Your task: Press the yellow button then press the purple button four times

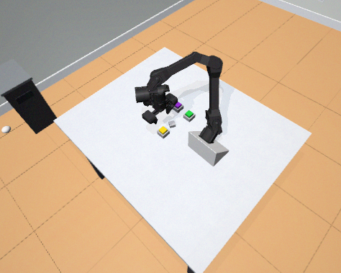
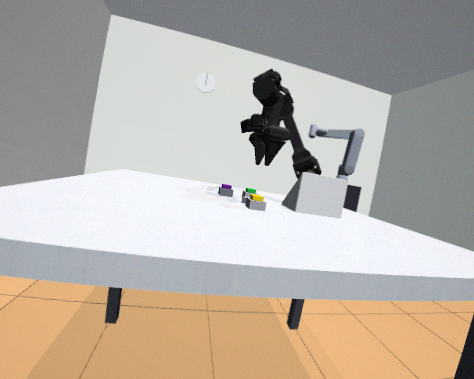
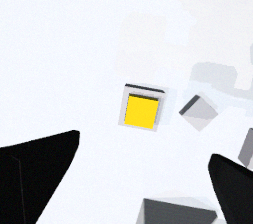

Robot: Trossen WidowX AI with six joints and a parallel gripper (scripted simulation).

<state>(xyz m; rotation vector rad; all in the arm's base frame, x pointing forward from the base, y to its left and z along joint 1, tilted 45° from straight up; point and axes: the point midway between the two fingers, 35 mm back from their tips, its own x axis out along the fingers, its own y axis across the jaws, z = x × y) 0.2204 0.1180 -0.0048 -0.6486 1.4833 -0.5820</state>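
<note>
My gripper tip is 10 cm above the yellow button. From my gripper tip the other things lie so: small grey block 7 cm to the right, 12 cm below; green button 3 cm behind, 17 cm to the right, 10 cm below; purple button 7 cm ahead, 18 cm to the right, 10 cm below.
</note>
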